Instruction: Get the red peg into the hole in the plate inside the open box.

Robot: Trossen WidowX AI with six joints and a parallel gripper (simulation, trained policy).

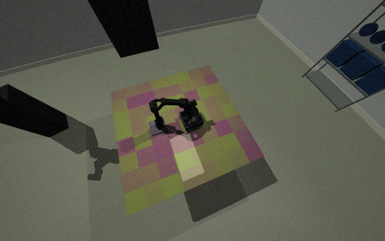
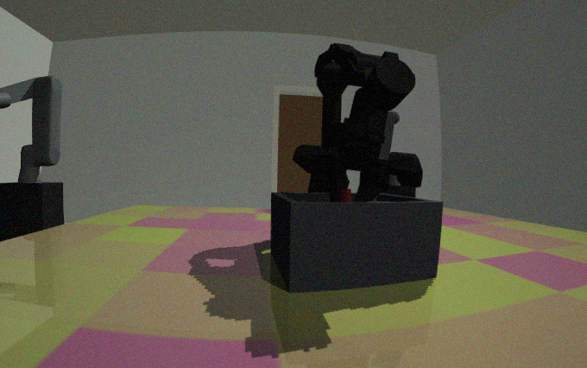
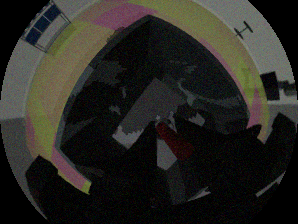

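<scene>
My gripper tip is now 1 cm to the right of the red peg and 1 cm past it. Also, from my gripper tip: grey plate: 2 cm below, 1 cm to the left; dark box: 4 cm below, 1 cm to the left.
</scene>
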